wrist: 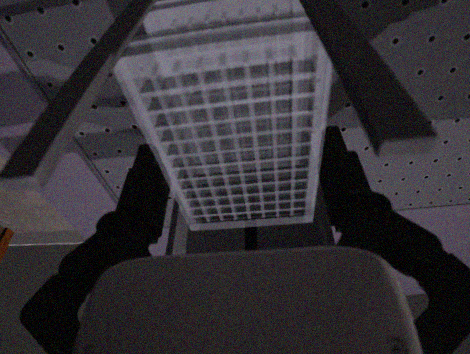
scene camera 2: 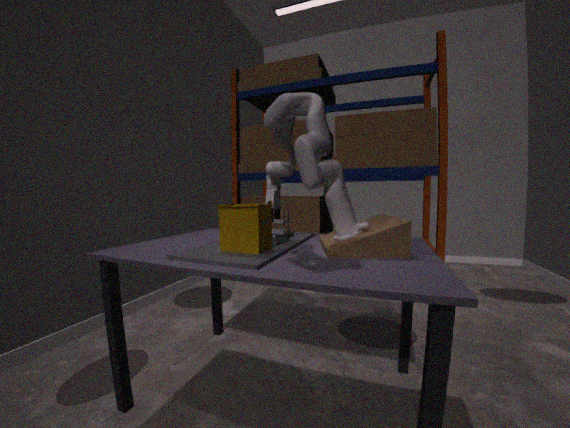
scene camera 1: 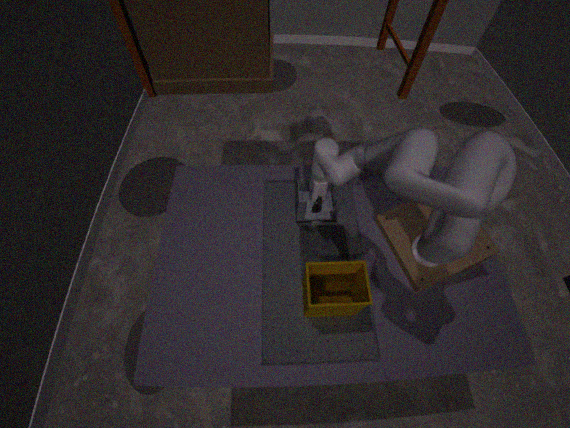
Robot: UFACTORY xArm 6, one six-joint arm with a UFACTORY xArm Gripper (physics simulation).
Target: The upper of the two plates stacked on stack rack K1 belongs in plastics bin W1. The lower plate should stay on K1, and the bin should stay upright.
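Places are measured from the arm's base along level axes (x ahead, y left, z up), in millimetres.
Where they show: gripper, fingertip midpoint: (wrist: pixel 239 155) (scene camera 2: pixel 274 221) (scene camera 1: pixel 314 201); arm's base at its link origin: (scene camera 2: pixel 349 235).
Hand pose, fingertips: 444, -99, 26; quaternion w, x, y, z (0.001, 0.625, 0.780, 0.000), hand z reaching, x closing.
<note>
Things, the pixels of their centre, and the offset from my fingertips, as dx, dy, dz. "*": a spot on its surface instead. Level surfaces: height alone.
- stack rack K1 at a spot on its surface: (wrist: pixel 370 85) * -75, +19, +53
- upper plate at the middle of its body: (wrist: pixel 239 153) (scene camera 1: pixel 315 201) -1, +0, +0
- lower plate at the middle of its body: (wrist: pixel 237 98) (scene camera 1: pixel 313 208) +0, -1, -53
- Yellow bin W1 at the middle of its body: (scene camera 1: pixel 332 291) (scene camera 2: pixel 246 227) -103, +329, +10
- grey perforated board at its surface level: dz -80
- purple table at its surface level: dz -93
My gripper (scene camera 1: pixel 317 206) (scene camera 2: pixel 277 218) (wrist: pixel 239 155) points down over stack rack K1 (wrist: pixel 370 85). It is shut on the upper plate (wrist: pixel 240 120), a pale plate with a grid of wells, which lies between the two dark fingers and appears level. The plate is raised over the rack's base, between its dark corner posts; their ends show in the wrist view. A pale strip at the top of the wrist view looks like the lower plate (wrist: pixel 225 15); the rest of it is hidden. Yellow bin W1 (scene camera 1: pixel 337 311) (scene camera 2: pixel 240 230) stands upright in front of the rack, its inside dark.
A grey perforated board (scene camera 1: pixel 282 300) (scene camera 2: pixel 200 257) under rack and bin lies on the purple table (scene camera 1: pixel 210 275) (scene camera 2: pixel 400 285). The arm stands on a wooden wedge (scene camera 1: pixel 400 245) (scene camera 2: pixel 380 245) beside the board. A shelf unit (scene camera 2: pixel 441 150) with boxes stands behind the table.
</note>
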